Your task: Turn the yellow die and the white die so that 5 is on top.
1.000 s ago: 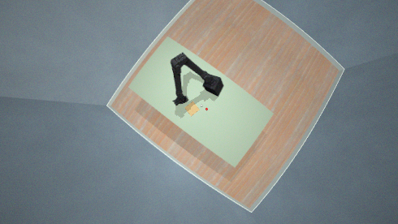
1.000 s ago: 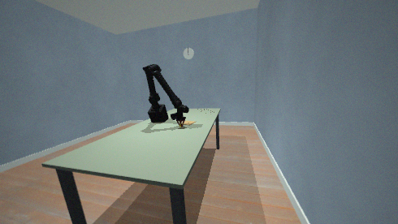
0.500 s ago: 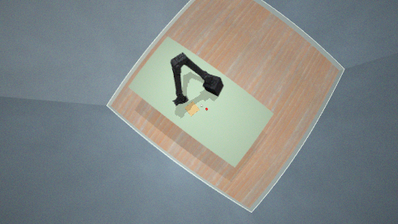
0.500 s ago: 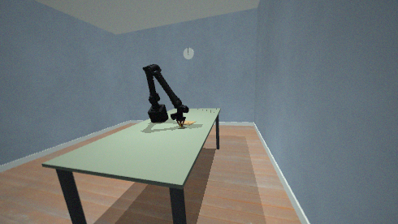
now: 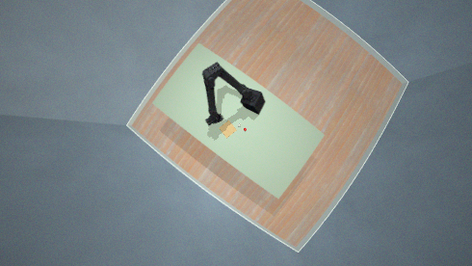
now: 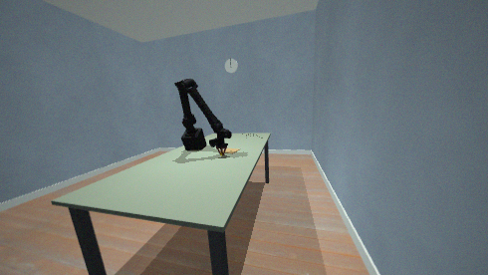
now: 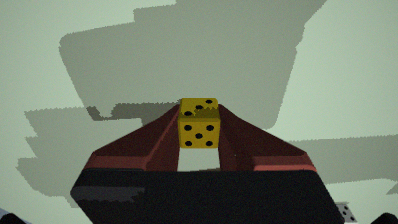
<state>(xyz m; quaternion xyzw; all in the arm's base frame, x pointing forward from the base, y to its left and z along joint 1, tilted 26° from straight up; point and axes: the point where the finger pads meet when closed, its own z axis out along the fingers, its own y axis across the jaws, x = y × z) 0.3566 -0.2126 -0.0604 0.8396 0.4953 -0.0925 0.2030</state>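
Right now the tan mat is 3 cm ahead of my hand, 14 cm to the left of it and 1 cm below it. The rest, counted from my hand: red die (7 cm behind, 30 cm to the left); yellow die (right at my hand); white die (7 cm behind, 22 cm to the left).
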